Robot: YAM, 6 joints.
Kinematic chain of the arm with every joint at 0, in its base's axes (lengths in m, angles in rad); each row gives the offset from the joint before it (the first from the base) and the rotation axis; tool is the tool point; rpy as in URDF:
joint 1: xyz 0 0 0.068 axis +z
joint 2: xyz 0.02 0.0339 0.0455 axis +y
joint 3: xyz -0.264 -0.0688 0 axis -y
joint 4: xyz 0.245 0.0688 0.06 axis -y
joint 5: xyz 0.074 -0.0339 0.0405 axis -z
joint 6: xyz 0.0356 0 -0.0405 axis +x
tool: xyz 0 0 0 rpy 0 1.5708 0
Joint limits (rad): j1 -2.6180..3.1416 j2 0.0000..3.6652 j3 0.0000..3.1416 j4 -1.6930..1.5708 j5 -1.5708..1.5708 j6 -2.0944..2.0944
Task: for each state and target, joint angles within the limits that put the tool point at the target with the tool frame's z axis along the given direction. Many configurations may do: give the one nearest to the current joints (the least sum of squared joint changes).
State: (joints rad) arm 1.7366 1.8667 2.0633 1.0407 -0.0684 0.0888
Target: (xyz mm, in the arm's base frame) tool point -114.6 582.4 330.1 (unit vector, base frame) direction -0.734 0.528 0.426
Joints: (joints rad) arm 1.7265 2.7472 2.7422 0.5956 -0.6992 0.0888
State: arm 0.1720 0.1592 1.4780 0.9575 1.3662 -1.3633
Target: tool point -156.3 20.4 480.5 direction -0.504 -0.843 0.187
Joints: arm -0.3494 0.3590 1.1391 1.5705 1.3046 -1.3633
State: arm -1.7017 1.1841 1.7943 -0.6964 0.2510 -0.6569
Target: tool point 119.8 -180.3 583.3 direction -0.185 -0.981 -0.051
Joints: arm -0.8551 1.4493 2.2345 -0.8674 0.9004 -0.6569
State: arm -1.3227 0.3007 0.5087 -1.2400 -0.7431 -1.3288
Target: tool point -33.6 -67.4 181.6 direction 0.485 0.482 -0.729
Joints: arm -2.1124 1.1576 0.5400 -1.6912 -0.1680 -1.3288
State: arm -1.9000 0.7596 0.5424 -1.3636 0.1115 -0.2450
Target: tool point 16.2 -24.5 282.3 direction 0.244 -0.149 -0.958
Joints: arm -1.1978 0.5385 0.8844 -1.6834 -0.1738 -0.2450
